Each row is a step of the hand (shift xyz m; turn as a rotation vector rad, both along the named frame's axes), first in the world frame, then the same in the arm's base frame.
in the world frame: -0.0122 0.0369 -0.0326 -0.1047 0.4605 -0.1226
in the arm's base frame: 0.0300 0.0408 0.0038 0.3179 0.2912 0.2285
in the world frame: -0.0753 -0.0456 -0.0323 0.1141 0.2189 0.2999
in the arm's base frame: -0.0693 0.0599 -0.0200 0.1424 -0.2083 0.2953
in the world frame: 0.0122 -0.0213 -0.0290 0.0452 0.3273 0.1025
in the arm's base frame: 0.0000 0.0038 -0.0378 0.2409 0.0004 0.2483
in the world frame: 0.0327 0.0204 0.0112 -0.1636 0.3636 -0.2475
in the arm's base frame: 0.0314 -0.0240 0.0071 0.2475 0.3842 0.1066
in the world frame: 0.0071 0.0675 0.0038 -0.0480 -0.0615 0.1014
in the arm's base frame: 0.0535 0.0129 0.0399 -0.1046 -0.0506 0.0536
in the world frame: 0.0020 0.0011 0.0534 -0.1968 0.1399 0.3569
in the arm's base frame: -0.0138 -0.0357 0.0373 -0.1186 -0.0514 0.4111
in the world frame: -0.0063 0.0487 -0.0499 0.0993 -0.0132 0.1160
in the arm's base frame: 0.0474 0.0514 -0.0036 0.0149 -0.1486 0.0344
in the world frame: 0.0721 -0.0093 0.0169 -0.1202 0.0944 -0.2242
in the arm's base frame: 0.0310 -0.0642 -0.0221 0.0654 0.2578 -0.0539
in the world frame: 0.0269 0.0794 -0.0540 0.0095 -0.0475 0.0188
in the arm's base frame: 0.0913 0.0400 -0.0014 -0.0354 -0.0331 -0.0187
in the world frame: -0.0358 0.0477 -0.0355 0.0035 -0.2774 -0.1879
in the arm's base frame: 0.0248 0.0624 0.0175 -0.1493 0.0358 -0.2978
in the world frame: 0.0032 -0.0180 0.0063 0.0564 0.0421 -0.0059
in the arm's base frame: -0.0134 -0.0117 -0.0075 0.0668 -0.0230 -0.0014
